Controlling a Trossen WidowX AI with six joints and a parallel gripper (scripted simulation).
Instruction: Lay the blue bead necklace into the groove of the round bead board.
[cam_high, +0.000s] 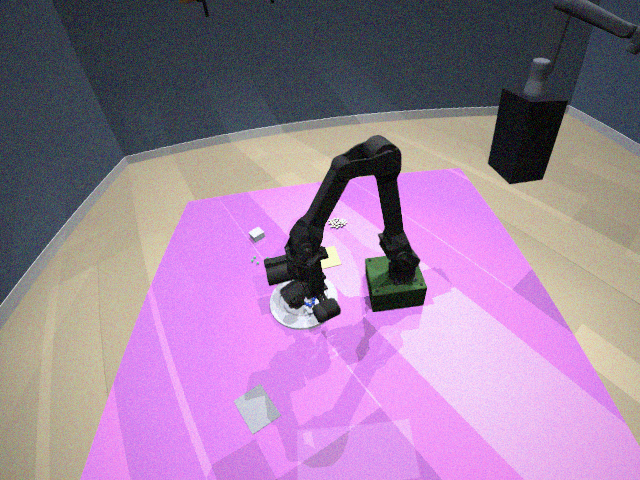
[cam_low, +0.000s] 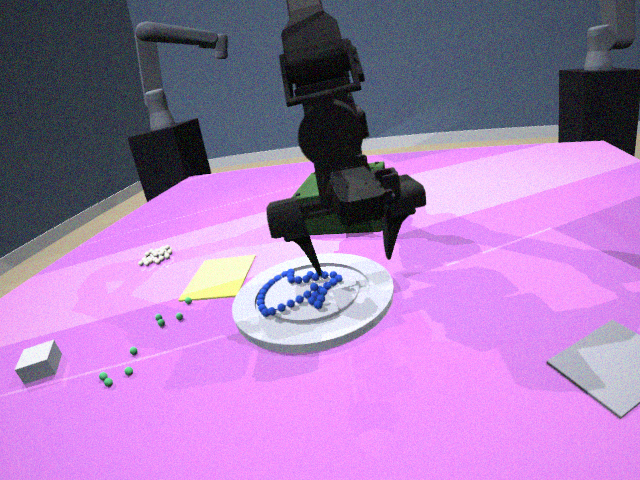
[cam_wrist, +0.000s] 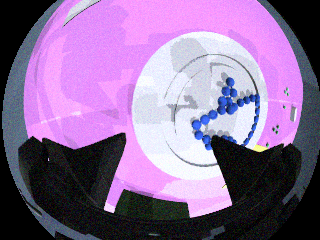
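My gripper tip is 4 cm short of the round white bead board, 5 cm to the left of it and 1 cm above it. Also, from my gripper tip: yellow sheet (3 cm behind, 21 cm to the right, 2 cm below); grey tile (18 cm ahead, 25 cm to the left, 2 cm below); cube (19 cm ahead, 38 cm to the right, 1 cm below).
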